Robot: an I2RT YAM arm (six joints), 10 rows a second.
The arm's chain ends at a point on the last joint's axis. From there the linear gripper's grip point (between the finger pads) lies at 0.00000 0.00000 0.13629 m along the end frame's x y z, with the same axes.
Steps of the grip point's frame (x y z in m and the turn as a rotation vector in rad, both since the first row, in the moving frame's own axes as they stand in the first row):
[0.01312, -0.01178, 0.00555, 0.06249, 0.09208, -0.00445]
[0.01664, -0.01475, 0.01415, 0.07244, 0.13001, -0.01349]
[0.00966, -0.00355, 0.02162, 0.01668, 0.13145, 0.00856]
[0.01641, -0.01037, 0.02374, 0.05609, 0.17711, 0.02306]
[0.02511, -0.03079, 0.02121, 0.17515, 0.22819, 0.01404]
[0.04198, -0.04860, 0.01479, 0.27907, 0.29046, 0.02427]
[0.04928, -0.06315, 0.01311, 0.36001, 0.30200, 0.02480]
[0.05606, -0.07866, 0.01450, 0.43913, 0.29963, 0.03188]
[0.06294, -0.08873, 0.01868, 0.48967, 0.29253, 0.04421]
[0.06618, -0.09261, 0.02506, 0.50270, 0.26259, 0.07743]
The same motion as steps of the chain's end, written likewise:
[0.00062, -0.00325, 0.00639, 0.06249, 0.09208, -0.00445]
[-0.00095, -0.00479, 0.01566, 0.07244, 0.13001, -0.01349]
[-0.00821, -0.00136, 0.02281, 0.01668, 0.13145, 0.00856]
[-0.00768, -0.00305, 0.02609, 0.05609, 0.17711, 0.02306]
[-0.00573, -0.00746, 0.02681, 0.17515, 0.22819, 0.01404]
[0.00300, -0.01206, 0.02570, 0.27907, 0.29046, 0.02427]
[0.00903, -0.01638, 0.02788, 0.36001, 0.30200, 0.02480]
[0.01619, -0.02224, 0.03331, 0.43913, 0.29963, 0.03188]
[0.02378, -0.02643, 0.04025, 0.48967, 0.29253, 0.04421]
[0.02973, -0.02913, 0.04639, 0.50270, 0.26259, 0.07743]

